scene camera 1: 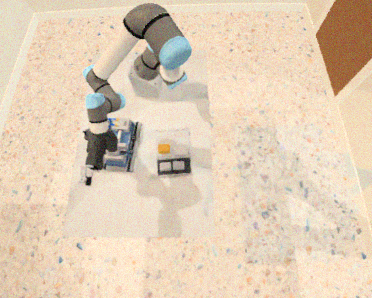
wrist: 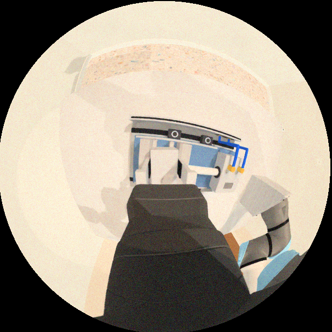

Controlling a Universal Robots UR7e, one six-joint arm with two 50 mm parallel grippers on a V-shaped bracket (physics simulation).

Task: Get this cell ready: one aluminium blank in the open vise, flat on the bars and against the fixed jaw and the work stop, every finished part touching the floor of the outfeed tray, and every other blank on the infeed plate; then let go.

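Places are measured from the arm's base along level axes (x ahead, y left, z up), in centimetres.
Where they show: hand, tool point: (scene camera 1: pixel 111 148); arm's base, link origin: (scene camera 1: pixel 145 68).
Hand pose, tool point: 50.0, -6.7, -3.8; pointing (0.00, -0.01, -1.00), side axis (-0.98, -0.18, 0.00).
Each offset is from my tool point to the top centre of the thing, as dx, dy, dz.
My gripper (wrist: pixel 165 172) has its pale fingers with black pads on either side of a pale block, which looks like an aluminium blank (wrist: pixel 164 159), and is shut on it. In the wrist view the blank overlaps the blue-bodied vise @(-6.7, +0.2, -2.0) (wrist: pixel 201 154) (scene camera 1: pixel 116 161); its height above the vise cannot be told. The vise jaws and bars are partly hidden behind the fingers and blank. In scene camera 1 the dark bracket (scene camera 1: pixel 100 145) hangs at the vise's left side and hides part of it. An orange block @(-8.0, +25.3, -7.5) (scene camera 1: pixel 164 148) lies on a pale plate or tray (scene camera 1: pixel 181 136).
A black frame (scene camera 1: pixel 174 159) with two pale rectangles stands at the near end of the pale plate or tray. Blue tubes with orange fittings (wrist: pixel 241 170) rise at the vise's right end in the wrist view. The robot's grey base block (wrist: pixel 262 192) (scene camera 1: pixel 144 86) stands beyond.
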